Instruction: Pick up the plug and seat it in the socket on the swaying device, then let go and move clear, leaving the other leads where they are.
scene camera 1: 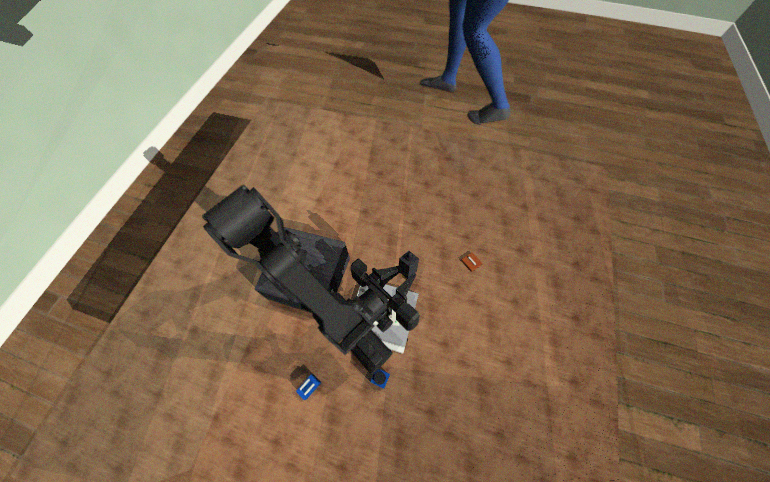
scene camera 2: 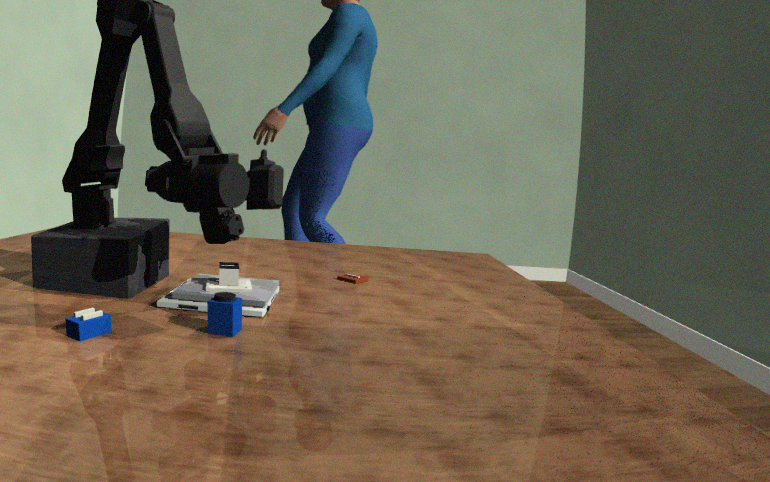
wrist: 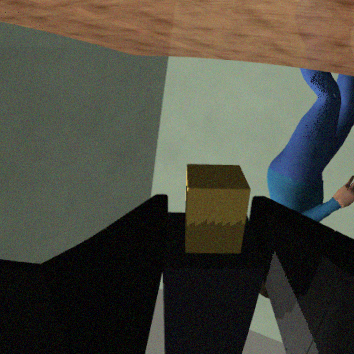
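My gripper (scene camera 1: 408,264) (wrist: 209,207) is shut on the plug (wrist: 215,220), a dark block with a golden end between the fingertips in the wrist view. The gripper points nearly level above the device and beyond its back edge; its fingertips are hidden in scene view 2. The device (scene camera 1: 392,339) (scene camera 2: 262,289) is a flat white and grey slab on the table. A small upright white block (scene camera 2: 229,275) with a dark top, which looks like the socket, stands on its light plate. The arm hides much of the device in scene view 1.
A blue block (scene camera 1: 308,387) (scene camera 2: 89,326) with two white bars lies left of the device. A blue box (scene camera 1: 384,382) (scene camera 2: 224,317) with a round black top stands before it. An orange block (scene camera 1: 471,261) (scene camera 2: 352,279) lies right. A person (scene camera 1: 493,68) (scene camera 2: 340,85) (wrist: 305,135) stands beyond the table.
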